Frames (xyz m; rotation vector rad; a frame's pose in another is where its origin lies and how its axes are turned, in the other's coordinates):
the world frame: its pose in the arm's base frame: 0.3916 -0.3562 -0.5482 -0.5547 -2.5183 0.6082
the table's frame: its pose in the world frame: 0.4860 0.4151 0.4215 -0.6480 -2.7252 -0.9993
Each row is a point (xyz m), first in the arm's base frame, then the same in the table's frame.
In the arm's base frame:
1: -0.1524 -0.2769 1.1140
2: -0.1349 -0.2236 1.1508
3: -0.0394 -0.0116 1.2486
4: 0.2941 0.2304 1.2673
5: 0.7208 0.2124 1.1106
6: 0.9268 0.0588 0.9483
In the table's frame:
1: -1.4100 -1.4860 0.2333
2: -1.4385 -1.4861 0.2941
3: -1.5002 -1.4685 0.5380
4: -1.3589 -1.4995 0.9243
5: -0.9667 -1.6201 1.1207
6: -0.6789 -1.7098 1.0820

